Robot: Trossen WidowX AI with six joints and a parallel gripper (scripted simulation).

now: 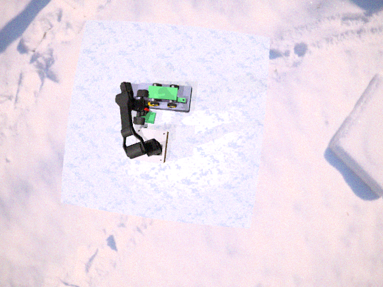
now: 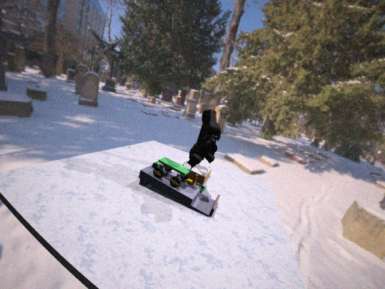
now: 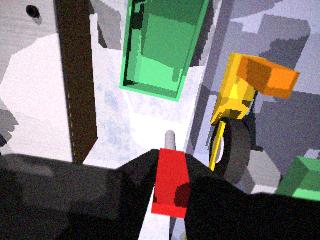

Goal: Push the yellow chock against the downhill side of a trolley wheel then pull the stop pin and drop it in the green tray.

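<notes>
Now: gripper tip 20 mm past the green tray, 40 mm to the right of it and 150 mm above it. From my gripper tip the other things lie so: yellow chock: 50 mm ahead, 20 mm to the left, 60 mm below; green trolley: 100 mm ahead, 80 mm to the right, 30 mm below; stop pin: right at my gripper tip.
</notes>
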